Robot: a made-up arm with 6 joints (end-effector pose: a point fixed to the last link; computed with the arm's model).
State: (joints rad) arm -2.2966 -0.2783 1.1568 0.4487 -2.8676 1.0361
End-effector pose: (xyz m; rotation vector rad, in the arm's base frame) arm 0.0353 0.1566 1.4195 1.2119 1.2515 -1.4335
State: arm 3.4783 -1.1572 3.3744 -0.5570 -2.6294 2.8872
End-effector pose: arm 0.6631 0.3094 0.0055 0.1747 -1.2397 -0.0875
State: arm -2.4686 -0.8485 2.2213 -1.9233 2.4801 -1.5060
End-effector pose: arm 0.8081 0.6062 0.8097 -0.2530 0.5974 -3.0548
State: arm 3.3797 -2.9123 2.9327 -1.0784 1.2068 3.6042
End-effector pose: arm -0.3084 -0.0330 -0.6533 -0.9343 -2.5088 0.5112
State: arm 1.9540 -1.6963 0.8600 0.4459 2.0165 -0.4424
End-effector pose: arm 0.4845 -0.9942 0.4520 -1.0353 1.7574 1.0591
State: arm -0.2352 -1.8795 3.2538 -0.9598 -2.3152 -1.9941
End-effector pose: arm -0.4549 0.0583 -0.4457 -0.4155 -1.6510 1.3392
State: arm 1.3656 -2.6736 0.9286 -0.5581 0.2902 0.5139
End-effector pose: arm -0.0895 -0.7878 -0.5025 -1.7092 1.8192 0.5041
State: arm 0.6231 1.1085 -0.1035 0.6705 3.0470 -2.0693
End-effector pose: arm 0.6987 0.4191 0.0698 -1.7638 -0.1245 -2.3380
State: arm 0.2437 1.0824 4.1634 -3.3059 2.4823 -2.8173
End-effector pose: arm 0.0088 0.0896 0.5862 -0.3942 -0.6579 0.1929
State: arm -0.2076 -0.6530 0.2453 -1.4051 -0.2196 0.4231
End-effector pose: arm 0.0076 -0.0161 1.1426 0.7374 -0.7568 0.4124
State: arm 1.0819 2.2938 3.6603 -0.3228 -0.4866 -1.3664
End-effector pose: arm 0.3614 0.5056 0.3622 1.7417 0.3075 1.6503
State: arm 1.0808 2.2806 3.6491 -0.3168 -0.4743 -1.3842
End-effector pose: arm 0.3640 0.5087 0.3690 1.7601 0.3037 1.6559
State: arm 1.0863 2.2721 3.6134 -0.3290 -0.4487 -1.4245
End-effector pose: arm 0.3695 0.5273 0.3690 1.8025 0.3571 1.6633
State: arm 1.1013 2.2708 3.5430 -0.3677 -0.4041 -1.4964
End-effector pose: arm 0.3781 0.5679 0.3572 1.8802 0.4942 1.6650
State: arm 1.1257 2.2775 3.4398 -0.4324 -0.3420 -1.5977
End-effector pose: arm 0.3863 0.6284 0.3284 1.9923 0.7149 1.6396
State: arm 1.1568 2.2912 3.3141 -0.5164 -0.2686 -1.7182
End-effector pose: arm 0.3892 0.6998 0.2796 2.1285 0.9932 1.5609
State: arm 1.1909 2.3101 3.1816 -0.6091 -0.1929 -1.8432
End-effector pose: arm 0.3831 0.7691 0.2136 2.2713 1.2842 1.4158
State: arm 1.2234 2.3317 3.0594 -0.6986 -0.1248 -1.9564
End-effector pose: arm 0.3687 0.8250 0.1402 2.4001 1.5380 1.2204
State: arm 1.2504 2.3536 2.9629 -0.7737 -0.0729 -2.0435
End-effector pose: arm 0.3508 0.8617 0.0724 -2.4062 -1.6591 -0.9822
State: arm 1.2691 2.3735 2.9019 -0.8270 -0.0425 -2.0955
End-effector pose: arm 0.3350 0.8804 0.0215 -2.3709 -1.7000 -0.8013
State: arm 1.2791 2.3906 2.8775 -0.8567 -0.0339 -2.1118
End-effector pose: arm 0.3247 0.8855 -0.0082 -2.3566 -1.7247 -0.7140
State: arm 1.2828 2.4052 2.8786 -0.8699 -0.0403 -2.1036
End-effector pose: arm 0.3195 0.8832 -0.0220 -2.3559 -1.7452 -0.6920
